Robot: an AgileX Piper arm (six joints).
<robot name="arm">
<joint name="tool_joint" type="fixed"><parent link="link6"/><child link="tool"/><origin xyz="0 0 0" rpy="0 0 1.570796"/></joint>
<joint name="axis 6" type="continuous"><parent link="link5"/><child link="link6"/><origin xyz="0 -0.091 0" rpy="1.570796 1.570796 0"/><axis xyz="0 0 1"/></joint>
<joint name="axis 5" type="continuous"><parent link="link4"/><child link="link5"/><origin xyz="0 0 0" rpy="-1.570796 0 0"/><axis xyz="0 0 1"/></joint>
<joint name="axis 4" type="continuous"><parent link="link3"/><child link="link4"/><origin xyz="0.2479 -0.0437 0" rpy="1.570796 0 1.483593"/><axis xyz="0 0 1"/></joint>
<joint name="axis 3" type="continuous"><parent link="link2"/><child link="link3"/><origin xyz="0.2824 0.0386 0" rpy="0 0 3.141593"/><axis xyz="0 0 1"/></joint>
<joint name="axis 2" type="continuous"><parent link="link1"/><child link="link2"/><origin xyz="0 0 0" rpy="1.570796 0 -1.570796"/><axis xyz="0 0 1"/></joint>
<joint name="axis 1" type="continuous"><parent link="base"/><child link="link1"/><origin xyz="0 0 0.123" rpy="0 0 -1.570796"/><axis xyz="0 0 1"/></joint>
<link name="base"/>
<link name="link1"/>
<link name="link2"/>
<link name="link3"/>
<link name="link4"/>
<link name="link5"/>
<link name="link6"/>
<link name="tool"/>
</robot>
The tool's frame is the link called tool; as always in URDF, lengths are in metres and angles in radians. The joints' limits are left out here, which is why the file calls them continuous.
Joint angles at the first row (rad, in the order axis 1, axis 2, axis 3, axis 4, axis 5, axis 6):
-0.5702 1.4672 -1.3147 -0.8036 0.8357 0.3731
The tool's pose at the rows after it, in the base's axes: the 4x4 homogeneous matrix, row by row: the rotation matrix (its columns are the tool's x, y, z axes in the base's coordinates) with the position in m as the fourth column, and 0 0 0 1 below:
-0.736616 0.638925 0.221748 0.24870; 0.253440 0.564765 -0.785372 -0.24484; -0.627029 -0.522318 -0.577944 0.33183; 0 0 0 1
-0.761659 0.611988 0.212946 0.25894; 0.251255 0.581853 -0.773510 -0.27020; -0.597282 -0.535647 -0.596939 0.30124; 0 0 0 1
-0.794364 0.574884 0.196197 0.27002; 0.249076 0.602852 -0.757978 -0.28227; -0.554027 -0.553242 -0.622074 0.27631; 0 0 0 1
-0.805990 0.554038 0.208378 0.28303; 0.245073 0.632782 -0.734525 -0.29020; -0.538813 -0.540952 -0.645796 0.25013; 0 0 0 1
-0.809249 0.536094 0.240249 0.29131; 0.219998 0.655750 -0.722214 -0.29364; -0.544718 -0.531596 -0.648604 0.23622; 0 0 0 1
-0.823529 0.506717 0.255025 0.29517; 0.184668 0.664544 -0.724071 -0.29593; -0.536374 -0.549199 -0.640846 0.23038; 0 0 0 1
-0.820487 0.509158 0.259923 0.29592; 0.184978 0.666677 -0.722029 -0.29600; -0.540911 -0.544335 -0.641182 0.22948; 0 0 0 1
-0.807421 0.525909 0.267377 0.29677; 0.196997 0.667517 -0.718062 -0.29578; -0.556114 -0.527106 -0.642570 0.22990; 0 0 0 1
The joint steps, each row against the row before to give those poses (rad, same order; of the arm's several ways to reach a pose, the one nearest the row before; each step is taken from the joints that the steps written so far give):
-0.0788 0.0945 0.0123 -0.0174 -0.0990 0.0156
-0.0462 0.1008 -0.0054 -0.0296 -0.0821 0.0083
-0.0069 0.0799 -0.0122 -0.0247 -0.0251 0.0021
0.0000 0.0761 -0.0072 -0.0154 -0.0493 0.0256
0.0000 0.0393 -0.0003 -0.0203 -0.0549 0.0186
0.0000 0.0190 -0.0008 -0.0364 -0.0269 0.0035
0.0000 0.0024 0.0000 0.0008 -0.0063 0.0045
0.0000 0.0000 -0.0024 0.0131 -0.0058 0.0104

